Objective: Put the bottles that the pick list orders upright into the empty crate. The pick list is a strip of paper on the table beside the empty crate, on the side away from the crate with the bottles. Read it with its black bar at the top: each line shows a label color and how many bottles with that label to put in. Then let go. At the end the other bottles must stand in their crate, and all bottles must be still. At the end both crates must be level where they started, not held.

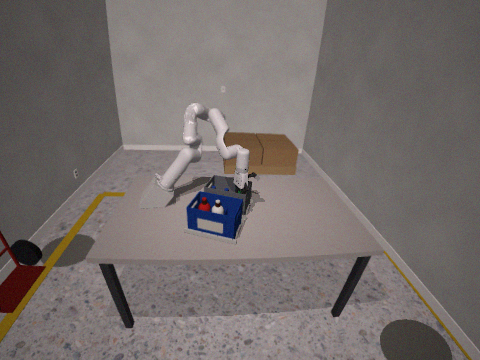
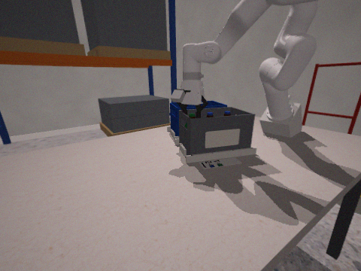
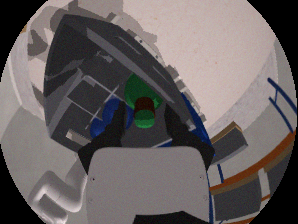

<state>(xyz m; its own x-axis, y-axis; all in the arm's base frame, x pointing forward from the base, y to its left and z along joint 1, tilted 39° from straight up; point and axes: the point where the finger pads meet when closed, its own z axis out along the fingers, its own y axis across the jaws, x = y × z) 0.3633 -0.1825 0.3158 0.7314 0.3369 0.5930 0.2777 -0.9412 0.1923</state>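
Now: the green-label bottle 7 cm below my hand. Round my hand: blue crate: 17 cm behind, 14 cm to the right, 7 cm below; then white-capped bottle: 15 cm behind, 9 cm to the right, 7 cm below; then grey crate: 6 cm behind, 8 cm to the left, 7 cm below.
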